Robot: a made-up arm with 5 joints.
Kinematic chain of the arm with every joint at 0, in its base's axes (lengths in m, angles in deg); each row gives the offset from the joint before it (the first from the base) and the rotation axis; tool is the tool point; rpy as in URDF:
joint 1: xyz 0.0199 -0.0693 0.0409 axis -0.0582 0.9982 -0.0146
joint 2: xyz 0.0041 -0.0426 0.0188 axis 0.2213 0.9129 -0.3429
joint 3: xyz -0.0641 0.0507 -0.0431 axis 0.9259 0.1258 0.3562
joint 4: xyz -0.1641 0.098 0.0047 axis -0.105 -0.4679 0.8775
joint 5: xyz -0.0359 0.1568 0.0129 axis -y
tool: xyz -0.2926 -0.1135 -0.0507 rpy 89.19 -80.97 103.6
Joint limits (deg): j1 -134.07..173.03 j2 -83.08..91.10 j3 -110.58..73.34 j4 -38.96..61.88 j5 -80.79..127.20
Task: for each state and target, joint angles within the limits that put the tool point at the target. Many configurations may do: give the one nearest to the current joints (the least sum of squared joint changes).
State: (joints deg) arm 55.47 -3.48 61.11 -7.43 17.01
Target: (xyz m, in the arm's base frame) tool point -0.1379 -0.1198 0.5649
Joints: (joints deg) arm 81.40 -2.51 73.34 14.46 8.96
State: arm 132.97 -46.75 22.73 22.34 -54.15
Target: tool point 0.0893 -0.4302 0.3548
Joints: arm 120.76 -69.21 52.81 24.53 -80.79
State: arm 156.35 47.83 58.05 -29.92 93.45
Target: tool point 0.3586 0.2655 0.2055
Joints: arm 134.09 25.29 41.37 -30.41 63.83
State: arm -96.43 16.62 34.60 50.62 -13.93
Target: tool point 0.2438 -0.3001 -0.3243
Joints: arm -93.63 -14.98 45.75 60.89 -38.80
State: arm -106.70 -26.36 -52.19 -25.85 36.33
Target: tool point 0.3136 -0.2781 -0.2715
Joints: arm -68.91 -18.69 -93.85 -0.14 60.16
